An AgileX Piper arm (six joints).
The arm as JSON. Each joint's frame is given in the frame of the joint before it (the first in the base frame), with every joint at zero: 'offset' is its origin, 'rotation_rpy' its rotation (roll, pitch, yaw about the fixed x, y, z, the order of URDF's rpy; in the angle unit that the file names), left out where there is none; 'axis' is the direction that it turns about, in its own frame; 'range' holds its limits. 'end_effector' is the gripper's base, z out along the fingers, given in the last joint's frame.
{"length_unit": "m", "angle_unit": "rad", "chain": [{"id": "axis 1", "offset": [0.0, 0.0, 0.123], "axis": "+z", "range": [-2.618, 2.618]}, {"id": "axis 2", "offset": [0.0, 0.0, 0.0], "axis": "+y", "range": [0.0, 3.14]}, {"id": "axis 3", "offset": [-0.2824, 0.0, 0.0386], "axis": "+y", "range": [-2.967, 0.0]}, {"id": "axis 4", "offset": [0.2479, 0.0, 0.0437], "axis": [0.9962, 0.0, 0.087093], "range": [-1.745, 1.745]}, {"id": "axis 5", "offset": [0.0, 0.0, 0.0], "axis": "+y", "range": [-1.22, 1.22]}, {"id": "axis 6", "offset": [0.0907, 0.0, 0.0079], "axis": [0.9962, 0.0, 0.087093], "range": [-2.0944, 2.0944]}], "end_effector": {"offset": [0.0, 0.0, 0.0], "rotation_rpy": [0.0, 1.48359, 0.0]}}
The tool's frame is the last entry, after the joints.
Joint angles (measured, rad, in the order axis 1, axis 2, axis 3, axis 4, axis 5, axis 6), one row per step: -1.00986, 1.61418, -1.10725, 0.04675, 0.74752, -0.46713; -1.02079, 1.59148, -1.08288, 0.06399, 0.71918, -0.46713; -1.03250, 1.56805, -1.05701, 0.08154, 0.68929, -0.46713; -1.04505, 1.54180, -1.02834, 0.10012, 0.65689, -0.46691; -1.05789, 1.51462, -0.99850, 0.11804, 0.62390, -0.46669; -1.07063, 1.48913, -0.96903, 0.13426, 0.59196, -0.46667; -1.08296, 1.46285, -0.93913, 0.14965, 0.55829, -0.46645; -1.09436, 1.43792, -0.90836, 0.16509, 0.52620, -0.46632; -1.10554, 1.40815, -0.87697, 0.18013, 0.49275, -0.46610; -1.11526, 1.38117, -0.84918, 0.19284, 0.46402, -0.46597; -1.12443, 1.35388, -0.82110, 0.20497, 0.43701, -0.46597; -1.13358, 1.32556, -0.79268, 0.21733, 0.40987, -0.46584; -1.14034, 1.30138, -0.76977, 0.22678, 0.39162, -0.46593; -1.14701, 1.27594, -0.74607, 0.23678, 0.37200, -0.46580; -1.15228, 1.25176, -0.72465, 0.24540, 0.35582, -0.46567; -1.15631, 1.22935, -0.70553, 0.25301, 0.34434, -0.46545; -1.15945, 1.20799, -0.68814, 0.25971, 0.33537, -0.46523
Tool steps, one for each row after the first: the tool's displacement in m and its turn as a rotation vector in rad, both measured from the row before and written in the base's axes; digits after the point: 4 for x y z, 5 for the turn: -0.0044, 0.0022, 0.0017, -0.01466, -0.02687, -0.01940; -0.0047, 0.0024, 0.0015, -0.01559, -0.02710, -0.02089; -0.0052, 0.0028, 0.0016, -0.01769, -0.02876, -0.02308; -0.0055, 0.0031, 0.0015, -0.01874, -0.02790, -0.02373; -0.0055, 0.0030, 0.0009, -0.01789, -0.02487, -0.02318; -0.0054, 0.0032, 0.0010, -0.02042, -0.02471, -0.02332; -0.0052, 0.0035, 0.0001, -0.01738, -0.02253, -0.02263; -0.0055, 0.0041, 0.0013, -0.02280, -0.02423, -0.02300; -0.0049, 0.0039, 0.0011, -0.02044, -0.02048, -0.02010; -0.0048, 0.0042, 0.0008, -0.01935, -0.01898, -0.01921; -0.0048, 0.0044, 0.0008, -0.02013, -0.01924, -0.01971; -0.0039, 0.0041, 0.0007, -0.01448, -0.01413, -0.01439; -0.0039, 0.0043, 0.0007, -0.01598, -0.01517, -0.01513; -0.0034, 0.0042, 0.0007, -0.01430, -0.01324, -0.01254; -0.0029, 0.0042, 0.0005, -0.01080, -0.01117, -0.00998; -0.0026, 0.0040, 0.0005, -0.00945, -0.00990, -0.00818
